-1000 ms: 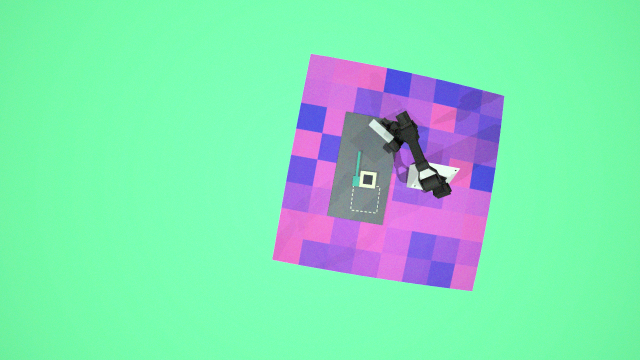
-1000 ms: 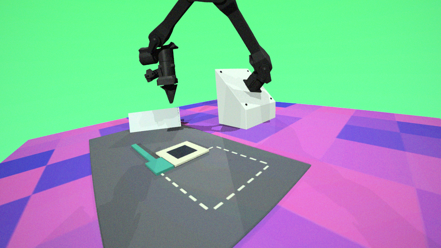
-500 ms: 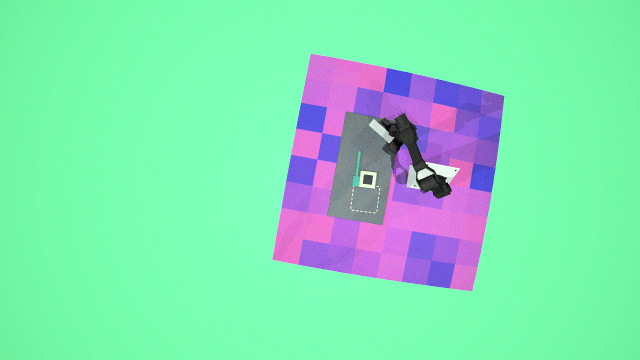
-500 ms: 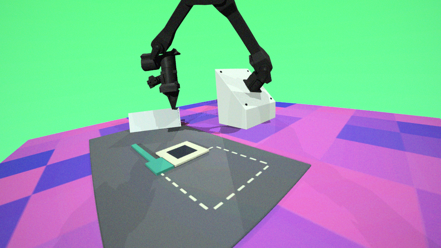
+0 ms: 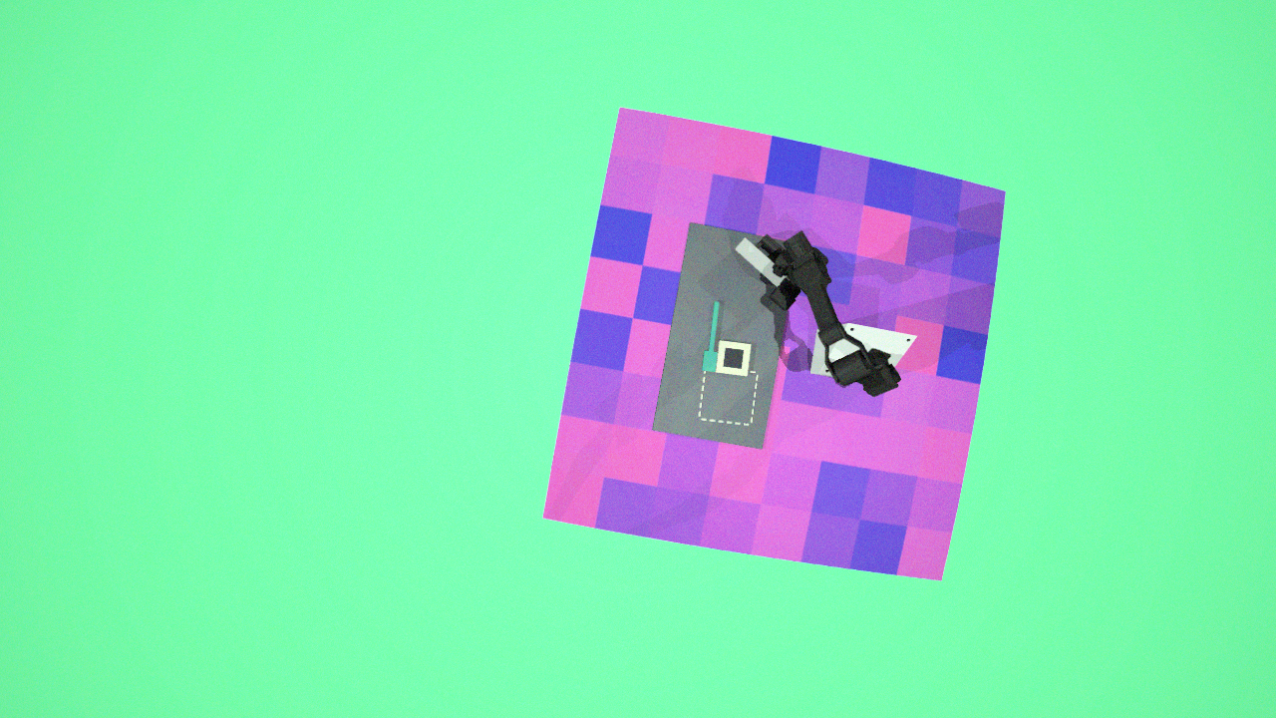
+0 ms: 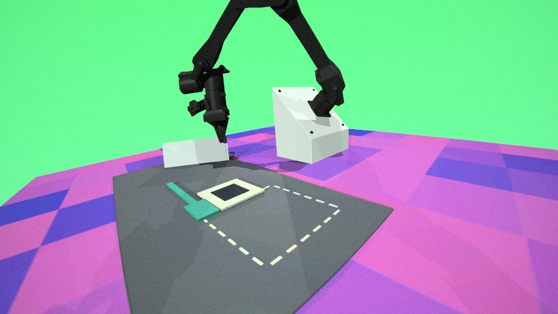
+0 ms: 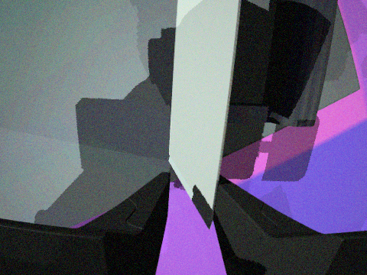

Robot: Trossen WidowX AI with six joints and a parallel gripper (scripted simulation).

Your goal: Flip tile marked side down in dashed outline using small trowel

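The small trowel is 4 cm ahead of my gripper tip, 6 cm to the right of it and 3 cm below it. Round my gripper tip: cream tile 9 cm ahead, 25 cm to the left, 5 cm below; then dark mat 12 cm ahead, 19 cm to the left, 8 cm below; then teal l-shaped strip 16 cm ahead, 23 cm to the left, 5 cm below.
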